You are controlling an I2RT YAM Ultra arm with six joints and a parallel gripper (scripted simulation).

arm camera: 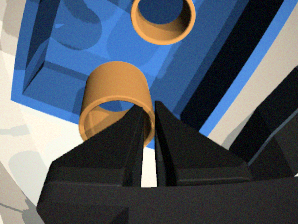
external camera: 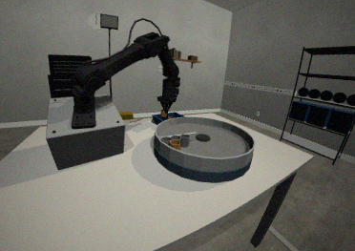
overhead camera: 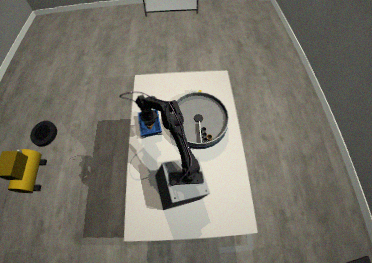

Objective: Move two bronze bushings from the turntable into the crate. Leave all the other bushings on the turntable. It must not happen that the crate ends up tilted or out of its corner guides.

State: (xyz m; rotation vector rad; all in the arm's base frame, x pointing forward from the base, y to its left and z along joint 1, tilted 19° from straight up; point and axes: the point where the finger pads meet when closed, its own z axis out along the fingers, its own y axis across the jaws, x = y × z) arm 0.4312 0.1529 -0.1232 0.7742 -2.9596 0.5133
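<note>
Now: the blue crate 40 mm ahead of my hand, 20 mm to the left of it and 60 mm below it. From my hand the other things lie so: turntable (20 mm ahead, 330 mm to the right, 40 mm below).
</note>
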